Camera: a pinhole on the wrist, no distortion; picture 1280 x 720 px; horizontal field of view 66.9 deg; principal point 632.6 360.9 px. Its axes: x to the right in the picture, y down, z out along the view. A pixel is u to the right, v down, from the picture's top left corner.
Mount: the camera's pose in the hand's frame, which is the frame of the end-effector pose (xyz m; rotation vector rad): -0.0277 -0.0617 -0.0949 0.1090 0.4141 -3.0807
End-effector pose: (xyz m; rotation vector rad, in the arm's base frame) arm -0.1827 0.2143 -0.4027 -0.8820 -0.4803 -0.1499
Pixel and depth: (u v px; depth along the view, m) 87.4 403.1 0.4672
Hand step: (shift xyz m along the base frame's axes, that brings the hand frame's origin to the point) -0.0085 0.1721 0.4334
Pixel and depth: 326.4 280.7 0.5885
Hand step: -0.1193 0.2865 0.4393
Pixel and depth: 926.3 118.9 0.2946
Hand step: -0.2141 0.1009 0.0938
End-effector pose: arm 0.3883 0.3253 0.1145 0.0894 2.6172 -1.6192
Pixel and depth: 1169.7 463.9 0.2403
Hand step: 0.1647 -0.1782 0.0976
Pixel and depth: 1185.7 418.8 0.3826
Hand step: 0.2587 -0.3138 0.0799
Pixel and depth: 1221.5 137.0 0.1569
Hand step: 0.1295 -0.0860 0.0479
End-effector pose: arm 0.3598 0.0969 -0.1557 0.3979 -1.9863 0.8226
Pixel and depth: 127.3 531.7 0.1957
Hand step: -0.0090 -0.1650 0.0772
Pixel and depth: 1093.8 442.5 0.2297
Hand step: 0.0892 -0.1887 -0.1122
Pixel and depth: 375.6 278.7 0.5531
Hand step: -0.2433 -0.4286 -0.0322
